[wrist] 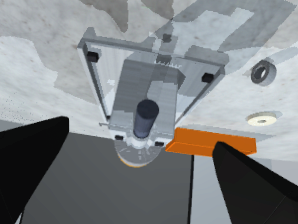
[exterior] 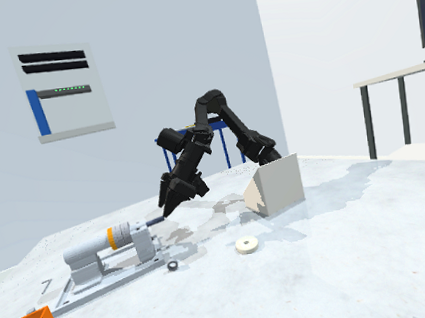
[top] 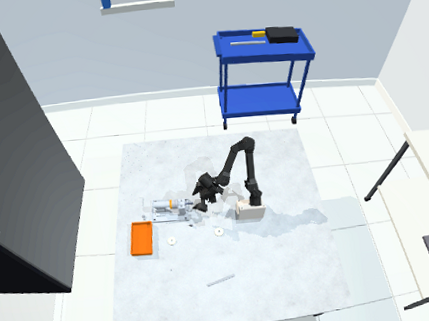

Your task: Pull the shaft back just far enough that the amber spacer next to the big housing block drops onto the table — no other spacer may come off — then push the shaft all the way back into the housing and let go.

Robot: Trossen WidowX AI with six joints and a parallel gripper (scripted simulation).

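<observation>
Now: the grey spacer 110 mm ahead of my gripper tip, 20 mm below it and 10 mm to the left of it. The rest, counted from my gripper tip: amber spacer: 130 mm ahead, 20 mm below, 10 mm to the left; orange tray: 300 mm ahead, 210 mm to the left, 90 mm below.
</observation>
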